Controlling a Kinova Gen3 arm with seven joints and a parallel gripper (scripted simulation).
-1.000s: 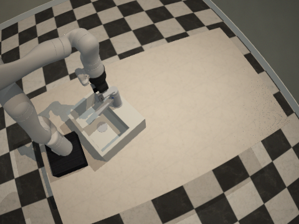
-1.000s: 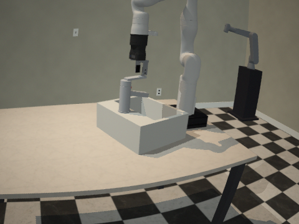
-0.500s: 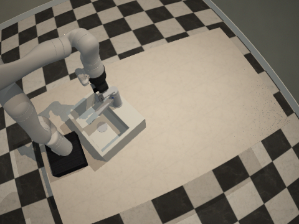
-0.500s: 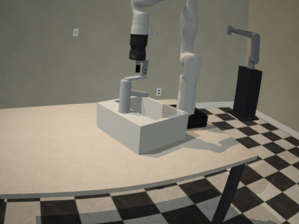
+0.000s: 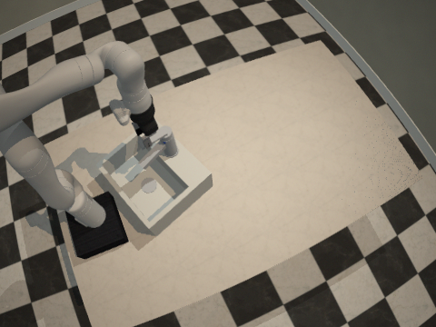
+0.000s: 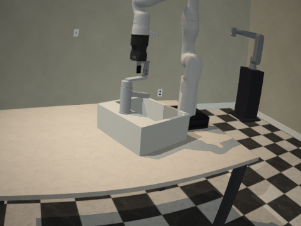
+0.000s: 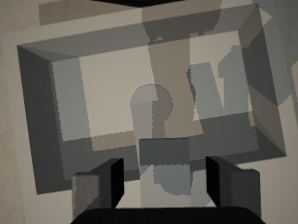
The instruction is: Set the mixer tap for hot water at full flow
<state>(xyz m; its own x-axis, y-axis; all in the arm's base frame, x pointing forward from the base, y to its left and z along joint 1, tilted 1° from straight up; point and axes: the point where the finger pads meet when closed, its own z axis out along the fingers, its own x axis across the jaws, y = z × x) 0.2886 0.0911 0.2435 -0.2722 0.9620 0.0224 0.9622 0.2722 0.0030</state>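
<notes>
My gripper is now 3 cm above the lever, 2 cm short of it and 1 cm to the right of it. The rest, counted from my hand: white sink basin 27 cm below, 4 cm behind, 3 cm to the right.
</notes>
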